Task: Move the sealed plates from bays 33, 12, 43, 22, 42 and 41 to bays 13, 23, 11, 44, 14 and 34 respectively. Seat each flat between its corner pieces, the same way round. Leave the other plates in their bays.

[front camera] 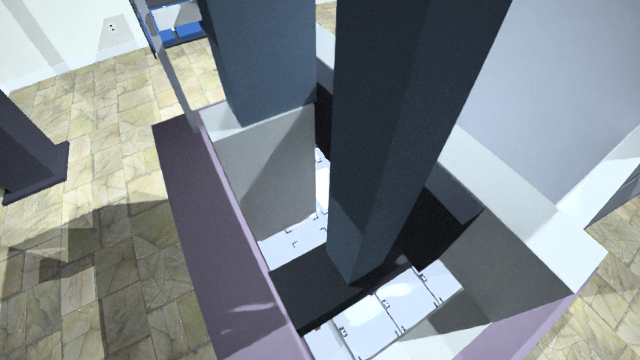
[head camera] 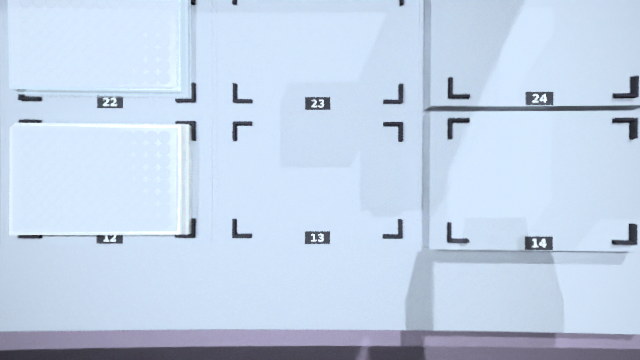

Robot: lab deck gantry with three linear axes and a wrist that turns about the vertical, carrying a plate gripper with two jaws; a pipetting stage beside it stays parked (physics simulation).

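Places are measured from the robot's base along level axes (x right, y ahead, z up), in metres.
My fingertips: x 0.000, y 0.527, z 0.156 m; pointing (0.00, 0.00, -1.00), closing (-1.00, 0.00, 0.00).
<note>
Ahead of a thing's pixels: the offset from my fingertips to its top centre. "spot": to the spot under its first point.
In the front view the black body [front camera: 315,295] of my gripper is low over the deck, under a dark blue column. It stands beside the fourth-column bays 14 @(spot: dx -0.038, dy +0.041, dz -0.141 m) [front camera: 362,325] and 24 @(spot: dx -0.156, dy +0.043, dz -0.141 m) [front camera: 407,295]. Its jaws and anything between them are hidden. In the head view, sealed plates lie in bay 12 @(spot: dx -0.045, dy -0.297, dz -0.142 m) [head camera: 95,180] and bay 22 @(spot: dx -0.143, dy -0.296, dz -0.142 m) [head camera: 95,47]. Bay 13 @(spot: dx -0.029, dy -0.132, dz -0.156 m) [head camera: 317,200] and bay 23 @(spot: dx -0.148, dy -0.132, dz -0.156 m) [head camera: 317,50] show corner pieces and no plate. Bay 14 @(spot: dx -0.044, dy +0.033, dz -0.142 m) [head camera: 540,180] and the visible part of bay 24 @(spot: dx -0.133, dy +0.004, dz -0.142 m) [head camera: 500,60] hold none. Bays 33, 43, 42, 41, 11 and 44 do not show in the head view.
The pale block [front camera: 275,175] of the pipetting stage stands behind my gripper, under a blue column [front camera: 270,55], and hides part of the deck. A purple border [front camera: 215,240] runs along the deck. A pale beam [front camera: 520,200] crosses at the right. Shadows lie over the bays.
</note>
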